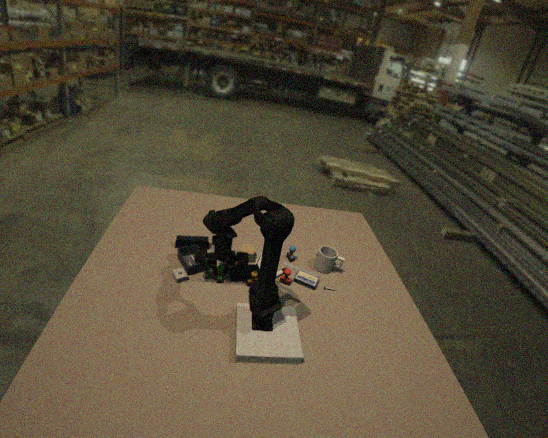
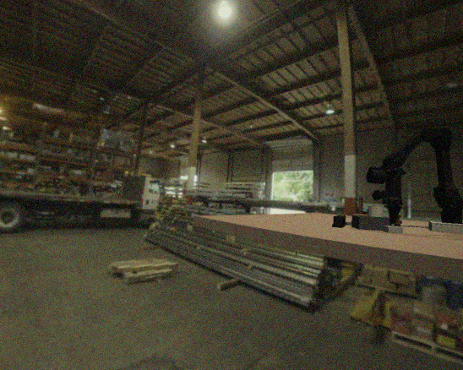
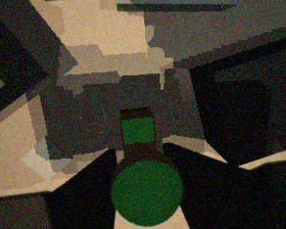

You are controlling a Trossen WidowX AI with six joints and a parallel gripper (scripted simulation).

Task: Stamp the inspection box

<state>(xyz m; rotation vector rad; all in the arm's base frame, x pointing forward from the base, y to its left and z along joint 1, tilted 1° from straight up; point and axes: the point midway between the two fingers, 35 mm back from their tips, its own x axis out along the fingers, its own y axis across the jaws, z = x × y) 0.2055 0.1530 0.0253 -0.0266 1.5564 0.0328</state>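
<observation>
The ink pad is 12 cm ahead of my gripper tip, 2 cm to the right of it and 2 cm below it. Round my gripper tip: yellow-knobbed stamp: 12 cm to the right, 1 cm behind; then black block: 9 cm to the right, 3 cm ahead, 1 cm below; then green-knobbed stamp: right at my gripper tip.
</observation>
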